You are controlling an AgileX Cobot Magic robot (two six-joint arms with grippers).
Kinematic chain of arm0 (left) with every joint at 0, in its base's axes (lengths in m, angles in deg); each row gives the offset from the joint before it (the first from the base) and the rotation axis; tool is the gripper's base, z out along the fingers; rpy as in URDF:
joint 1: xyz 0 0 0.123 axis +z
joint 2: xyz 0 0 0 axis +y
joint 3: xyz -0.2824 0 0.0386 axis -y
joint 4: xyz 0.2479 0 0.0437 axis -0.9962 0 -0.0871
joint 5: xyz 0 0 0 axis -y
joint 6: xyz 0.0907 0 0.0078 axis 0.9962 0 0.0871
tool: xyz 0 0 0 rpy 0 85 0
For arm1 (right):
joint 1: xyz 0 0 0.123 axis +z
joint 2: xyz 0 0 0 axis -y
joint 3: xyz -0.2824 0 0.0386 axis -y
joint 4: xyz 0.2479 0 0.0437 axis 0.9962 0 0.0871
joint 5: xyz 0 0 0 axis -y
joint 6: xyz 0.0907 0 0.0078 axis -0.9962 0 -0.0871
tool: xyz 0 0 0 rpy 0 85 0
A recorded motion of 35 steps. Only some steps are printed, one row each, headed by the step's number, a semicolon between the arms.
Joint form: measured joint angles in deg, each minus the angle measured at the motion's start. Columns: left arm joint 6, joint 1, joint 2, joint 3, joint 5, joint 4; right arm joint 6, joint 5, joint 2, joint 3, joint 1, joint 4.
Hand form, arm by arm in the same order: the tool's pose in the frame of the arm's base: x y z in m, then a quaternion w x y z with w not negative. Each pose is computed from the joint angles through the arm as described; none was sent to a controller.
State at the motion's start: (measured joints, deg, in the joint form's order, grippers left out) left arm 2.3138 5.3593 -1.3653 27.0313 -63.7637 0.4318; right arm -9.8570 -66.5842 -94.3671 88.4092 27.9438 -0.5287
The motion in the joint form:
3: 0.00 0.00 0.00 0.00 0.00 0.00; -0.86 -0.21 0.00 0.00 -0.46 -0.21
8: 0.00 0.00 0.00 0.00 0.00 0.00; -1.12 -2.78 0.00 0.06 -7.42 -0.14
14: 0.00 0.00 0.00 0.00 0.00 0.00; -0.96 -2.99 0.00 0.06 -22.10 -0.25
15: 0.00 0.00 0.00 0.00 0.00 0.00; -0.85 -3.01 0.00 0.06 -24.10 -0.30
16: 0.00 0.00 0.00 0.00 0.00 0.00; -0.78 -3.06 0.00 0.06 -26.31 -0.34
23: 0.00 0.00 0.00 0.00 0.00 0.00; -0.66 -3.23 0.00 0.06 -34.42 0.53
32: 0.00 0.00 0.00 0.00 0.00 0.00; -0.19 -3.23 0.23 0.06 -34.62 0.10
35: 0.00 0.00 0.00 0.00 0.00 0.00; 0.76 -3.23 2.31 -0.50 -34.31 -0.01
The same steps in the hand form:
3: -0.0074 -0.0013 0.2651 0.49636 -0.02282 0.86732 0.02952; 0.3069 0.1585 0.3351 0.18437 -0.14439 0.97051 0.05717
8: -0.0074 -0.0013 0.2651 0.49636 -0.02282 0.86732 0.02952; 0.3203 0.1189 0.3339 0.16651 -0.08307 0.98168 0.04100
14: -0.0074 -0.0013 0.2651 0.49636 -0.02282 0.86732 0.02952; 0.3397 0.0336 0.3338 0.16876 0.04150 0.98462 0.01796
15: -0.0074 -0.0013 0.2651 0.49636 -0.02282 0.86732 0.02952; 0.3407 0.0217 0.3338 0.16895 0.05766 0.98383 0.01440
16: -0.0074 -0.0013 0.2651 0.49636 -0.02282 0.86732 0.02952; 0.3412 0.0084 0.3338 0.16881 0.07596 0.98266 0.01065
23: -0.0074 -0.0013 0.2651 0.49636 -0.02282 0.86732 0.02952; 0.3388 -0.0385 0.3337 0.16742 0.14567 0.97505 0.00591
32: -0.0074 -0.0013 0.2651 0.49636 -0.02282 0.86732 0.02952; 0.3378 -0.0402 0.3350 0.16954 0.14265 0.97515 0.00130
35: -0.0074 -0.0013 0.2651 0.49636 -0.02282 0.86732 0.02952; 0.3295 -0.0376 0.3445 0.18262 0.13149 0.97435 -0.00029

